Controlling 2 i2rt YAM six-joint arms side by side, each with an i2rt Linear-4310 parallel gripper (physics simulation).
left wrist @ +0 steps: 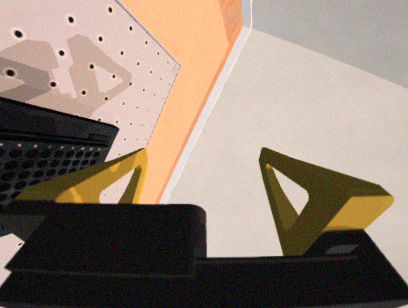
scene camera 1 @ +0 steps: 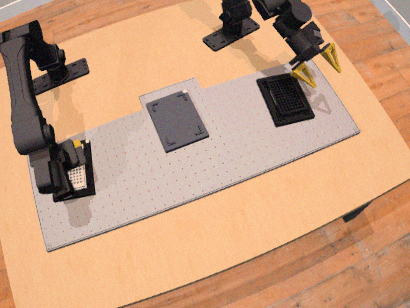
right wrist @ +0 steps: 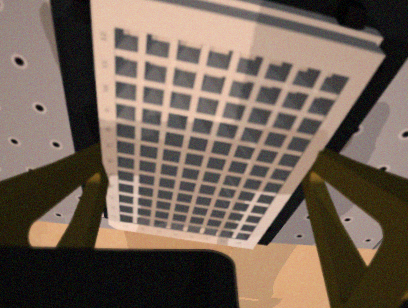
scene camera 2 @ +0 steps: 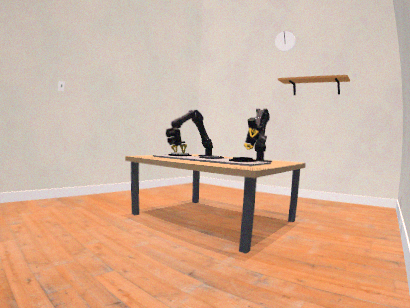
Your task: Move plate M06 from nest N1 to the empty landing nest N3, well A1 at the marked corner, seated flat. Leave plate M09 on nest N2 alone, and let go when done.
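Note:
Plate M06 (scene camera 1: 77, 177) (right wrist: 150, 15), off-white with a grid of square wells, lies on black nest N1 (scene camera 1: 90, 172) (right wrist: 75, 75) at the picture's left in scene camera 1. My right gripper (scene camera 1: 71, 165) (scene camera 2: 179, 149) (right wrist: 205, 154) is shut on its two long sides; its arm hides part of the plate. Landing nest N3 (scene camera 1: 177, 120), dark grey with corner brackets, is empty in the middle, a white mark (scene camera 1: 185, 91) at its upper corner. Black plate M09 (scene camera 1: 290, 97) (left wrist: 40, 165) sits on nest N2 (scene camera 1: 295, 120). My left gripper (scene camera 1: 327, 79) (scene camera 2: 250, 140) (left wrist: 203, 154) is open and empty, above and beside N2.
The nests stand on a light grey perforated board (scene camera 1: 225, 165) on the wooden table (scene camera 1: 200, 240). The left arm's base plate (scene camera 1: 215, 42) is at the top of scene camera 1, the right arm's base plate (scene camera 1: 77, 69) at its upper left.

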